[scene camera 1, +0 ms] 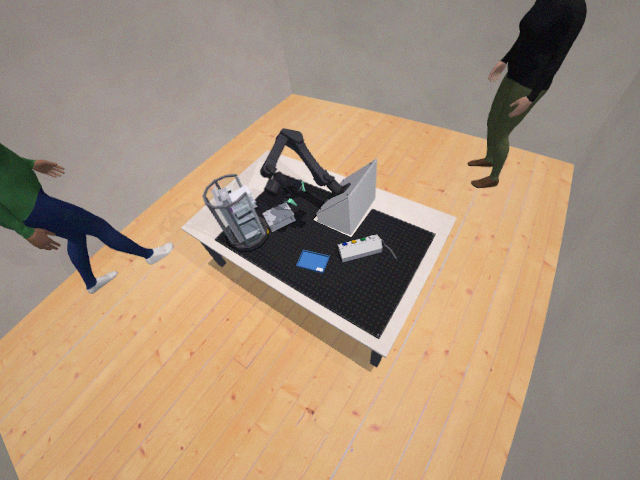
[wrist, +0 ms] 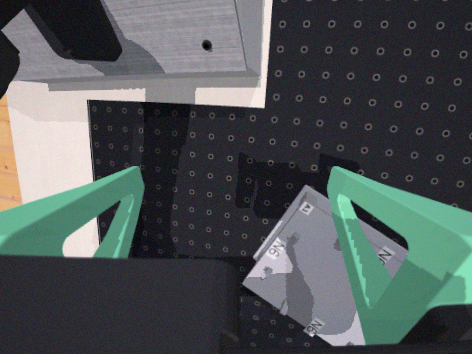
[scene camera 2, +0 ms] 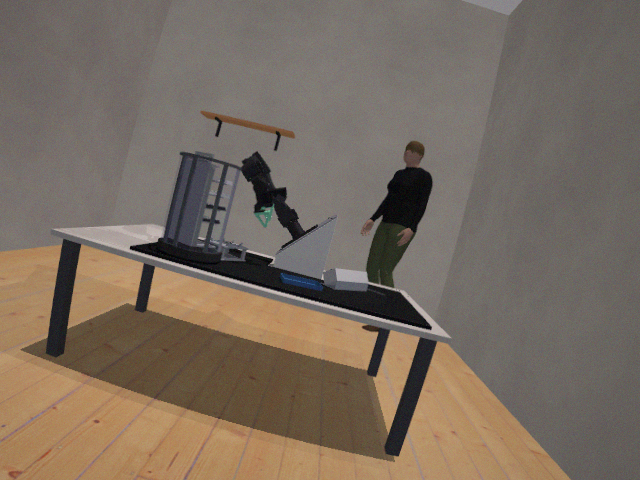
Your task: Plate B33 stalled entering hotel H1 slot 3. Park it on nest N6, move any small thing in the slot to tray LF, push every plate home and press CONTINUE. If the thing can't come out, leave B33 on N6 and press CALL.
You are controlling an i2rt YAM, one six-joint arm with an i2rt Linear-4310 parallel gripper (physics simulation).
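Where they show: gripper, between the fingertips: [scene camera 1: 300, 198] [wrist: 235, 177] [scene camera 2: 267, 223]; arm's base, origin of its link: [scene camera 1: 339, 192] [scene camera 2: 300, 237].
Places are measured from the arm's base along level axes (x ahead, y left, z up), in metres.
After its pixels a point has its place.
Note:
My gripper [scene camera 1: 297, 194] @(z 0.031, x 0.175, y -0.140 m) [scene camera 2: 264, 215] @(z 0.031, x 0.175, y -0.140 m) [wrist: 235, 177] @(z 0.031, x 0.175, y -0.140 m) is open, with its green fingers wide apart and nothing between them. It hangs above the mat beside nest N6. Nest N6 [scene camera 1: 279, 218] @(z -0.092, x 0.287, y -0.241 m) [scene camera 2: 234, 251] [wrist: 325, 270] @(z -0.090, x 0.247, y -0.254 m) is a grey block with N6 labels; I can make out no plate on it. Hotel H1 [scene camera 1: 248, 245] @(z -0.100, x 0.529, y -0.268 m) [scene camera 2: 199, 211] @(z 0.034, x 0.563, y -0.316 m) is a tall round cage with several levels; which one holds B33 is too small to tell. A blue tray [scene camera 1: 312, 260] @(z -0.148, x 0.387, y 0.079 m) [scene camera 2: 301, 281] @(z -0.147, x 0.346, y 0.086 m) lies on the mat, its label unreadable. A white button box [scene camera 1: 360, 250] @(z -0.096, x 0.222, y 0.282 m) [scene camera 2: 347, 279] @(z -0.104, x 0.251, y 0.265 m) has blue, yellow and green buttons.
A grey wedge-shaped stand with a sloping top [scene camera 1: 361, 201] @(z -0.010, x -0.010, y 0.143 m) [scene camera 2: 310, 253] @(z -0.050, x 0.131, y 0.077 m) [wrist: 185, 35] @(z -0.064, x 0.096, y -0.053 m) rises close to the arm, between nest and button box. A cable trails from the button box. Two people [scene camera 1: 56, 217] [scene camera 1: 542, 56] stand off the table. A wooden shelf [scene camera 2: 248, 124] hangs on the wall.

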